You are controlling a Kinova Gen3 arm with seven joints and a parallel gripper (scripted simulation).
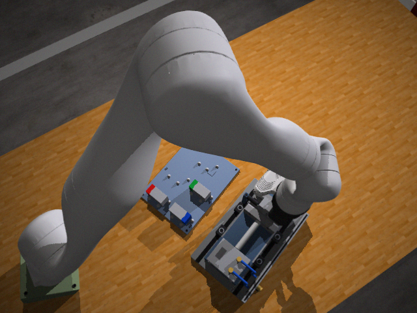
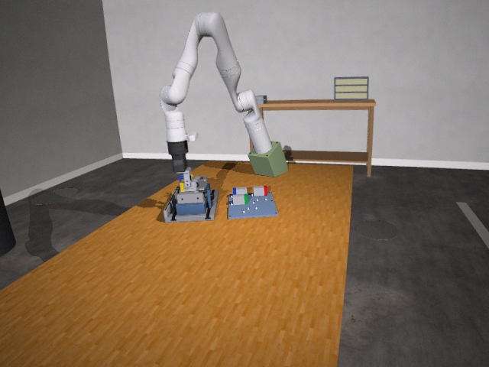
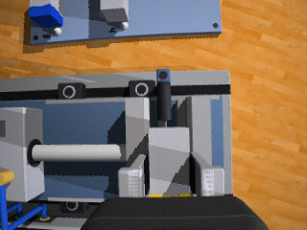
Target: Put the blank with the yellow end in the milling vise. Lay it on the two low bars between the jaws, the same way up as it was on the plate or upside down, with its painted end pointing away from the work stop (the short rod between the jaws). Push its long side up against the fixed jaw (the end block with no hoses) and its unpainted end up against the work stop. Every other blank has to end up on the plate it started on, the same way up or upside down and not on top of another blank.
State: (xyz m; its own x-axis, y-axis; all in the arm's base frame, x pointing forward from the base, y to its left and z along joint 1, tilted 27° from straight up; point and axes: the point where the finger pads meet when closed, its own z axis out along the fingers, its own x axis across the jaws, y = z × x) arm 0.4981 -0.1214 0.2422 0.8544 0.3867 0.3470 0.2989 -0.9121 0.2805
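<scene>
Now: hand 2 cm above the yellow-ended blank. Round my hand: moving jaw: 3 cm behind, 6 cm below; then dark work stop: 2 cm behind, 5 cm to the left, 5 cm below; then fixed jaw: 2 cm ahead, 1 cm to the left, 6 cm below.
</scene>
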